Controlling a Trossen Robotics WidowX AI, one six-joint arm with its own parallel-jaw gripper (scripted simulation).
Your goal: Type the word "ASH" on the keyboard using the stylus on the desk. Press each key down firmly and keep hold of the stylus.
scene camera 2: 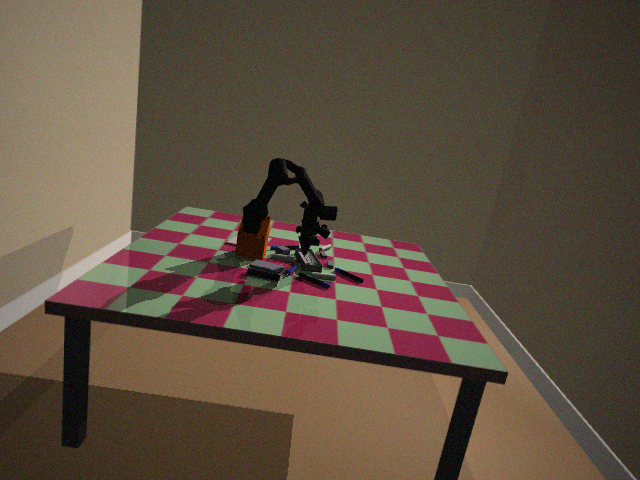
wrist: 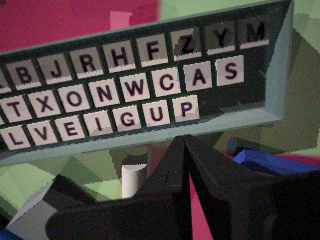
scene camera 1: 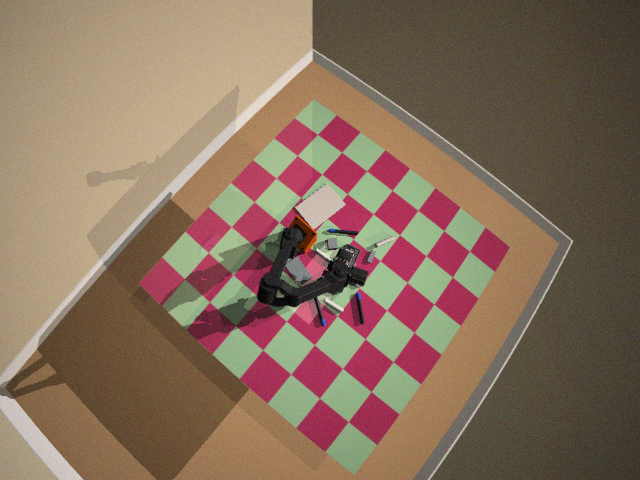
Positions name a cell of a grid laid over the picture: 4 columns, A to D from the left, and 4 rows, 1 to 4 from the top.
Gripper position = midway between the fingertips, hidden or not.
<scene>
I see my gripper (wrist: C3) and a beige pad (scene camera 1: C2).
The wrist view does not show the beige pad: it is out of frame.
</scene>
